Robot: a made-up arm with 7 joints. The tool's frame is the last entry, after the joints. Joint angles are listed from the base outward.
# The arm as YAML. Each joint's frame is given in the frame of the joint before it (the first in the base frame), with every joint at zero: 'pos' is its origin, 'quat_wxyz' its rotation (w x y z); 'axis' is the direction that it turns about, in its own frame. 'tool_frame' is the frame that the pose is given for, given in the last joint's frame.
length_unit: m
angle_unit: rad
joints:
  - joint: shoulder
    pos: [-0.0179, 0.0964, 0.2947]
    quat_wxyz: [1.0, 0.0, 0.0, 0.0]
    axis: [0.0, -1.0, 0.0]
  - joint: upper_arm
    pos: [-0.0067, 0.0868, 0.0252]
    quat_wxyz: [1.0, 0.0, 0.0, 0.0]
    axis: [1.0, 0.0, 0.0]
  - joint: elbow
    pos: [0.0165, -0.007, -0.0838]
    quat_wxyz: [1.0, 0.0, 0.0, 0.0]
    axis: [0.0, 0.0, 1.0]
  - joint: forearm
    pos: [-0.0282, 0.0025, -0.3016]
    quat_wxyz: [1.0, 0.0, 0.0, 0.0]
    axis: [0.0, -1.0, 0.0]
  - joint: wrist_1
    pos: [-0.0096, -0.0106, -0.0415]
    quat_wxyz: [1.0, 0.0, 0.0, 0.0]
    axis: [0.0, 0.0, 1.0]
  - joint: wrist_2
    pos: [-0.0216, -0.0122, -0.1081]
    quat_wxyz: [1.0, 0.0, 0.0, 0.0]
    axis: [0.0, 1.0, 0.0]
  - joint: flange
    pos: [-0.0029, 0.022, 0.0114]
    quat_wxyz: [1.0, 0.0, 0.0, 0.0]
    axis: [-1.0, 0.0, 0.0]
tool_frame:
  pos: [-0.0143, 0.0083, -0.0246]
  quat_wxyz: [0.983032, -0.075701, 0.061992, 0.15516]
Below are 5 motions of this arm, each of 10 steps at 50 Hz.
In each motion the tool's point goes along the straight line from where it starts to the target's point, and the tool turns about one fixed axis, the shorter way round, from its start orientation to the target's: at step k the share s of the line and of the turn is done. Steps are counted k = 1, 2, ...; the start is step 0. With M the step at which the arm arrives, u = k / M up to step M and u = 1 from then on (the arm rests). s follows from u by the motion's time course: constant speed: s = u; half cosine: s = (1 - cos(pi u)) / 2; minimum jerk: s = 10 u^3 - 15 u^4 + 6 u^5.
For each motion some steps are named. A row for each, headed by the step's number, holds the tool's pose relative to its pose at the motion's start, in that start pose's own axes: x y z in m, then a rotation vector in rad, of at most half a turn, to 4 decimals.
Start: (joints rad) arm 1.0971 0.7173 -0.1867 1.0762 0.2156 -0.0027 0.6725
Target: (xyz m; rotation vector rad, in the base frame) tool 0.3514 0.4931 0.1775 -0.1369 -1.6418 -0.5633
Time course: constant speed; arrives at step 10
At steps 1, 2, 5, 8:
1: -0.0027 -0.0010 0.0018 0.0030 0.0035 0.0061
2: -0.0055 -0.0019 0.0037 0.0060 0.0070 0.0122
5: -0.0137 -0.0048 0.0092 0.0150 0.0175 0.0306
8: -0.0220 -0.0077 0.0147 0.0240 0.0280 0.0489

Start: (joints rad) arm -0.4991 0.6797 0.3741 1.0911 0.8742 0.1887 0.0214
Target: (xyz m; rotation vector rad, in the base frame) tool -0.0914 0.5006 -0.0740 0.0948 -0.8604 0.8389
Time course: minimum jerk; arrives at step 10
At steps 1, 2, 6, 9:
1: 0.0001 -0.0001 0.0000 0.0003 -0.0012 0.0000
2: 0.0004 -0.0004 -0.0003 0.0020 -0.0079 -0.0001
6: 0.0048 -0.0043 -0.0031 0.0236 -0.0929 -0.0016
9: 0.0070 -0.0063 -0.0044 0.0343 -0.1350 -0.0024

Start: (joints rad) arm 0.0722 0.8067 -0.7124 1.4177 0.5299 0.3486 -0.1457
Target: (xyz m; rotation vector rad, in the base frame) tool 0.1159 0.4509 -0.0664 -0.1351 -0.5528 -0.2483
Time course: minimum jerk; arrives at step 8
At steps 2, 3, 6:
2: 0.0012 0.0000 -0.0016 -0.0056 0.0027 0.0035
3: 0.0031 -0.0001 -0.0042 -0.0149 0.0072 0.0094
6: 0.0101 -0.0003 -0.0138 -0.0486 0.0235 0.0307

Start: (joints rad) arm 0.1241 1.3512 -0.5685 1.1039 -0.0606 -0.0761 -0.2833
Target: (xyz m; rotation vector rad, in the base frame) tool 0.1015 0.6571 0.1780 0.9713 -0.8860 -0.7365
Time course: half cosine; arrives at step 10
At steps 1, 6, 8, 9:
1: 0.0001 -0.0001 -0.0001 0.0019 -0.0007 0.0009
6: 0.0028 -0.0034 -0.0032 0.0513 -0.0187 0.0253
8: 0.0039 -0.0047 -0.0044 0.0709 -0.0258 0.0349
9: 0.0042 -0.0051 -0.0048 0.0764 -0.0279 0.0377

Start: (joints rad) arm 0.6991 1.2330 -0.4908 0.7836 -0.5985 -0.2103 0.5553
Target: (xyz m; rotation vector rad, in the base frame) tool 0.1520 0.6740 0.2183 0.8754 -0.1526 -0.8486
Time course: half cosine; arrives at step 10
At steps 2, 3, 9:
2: 0.0002 0.0007 0.0004 -0.0009 0.0151 -0.0038
3: 0.0004 0.0016 0.0010 -0.0019 0.0325 -0.0081
9: 0.0019 0.0077 0.0045 -0.0090 0.1538 -0.0385

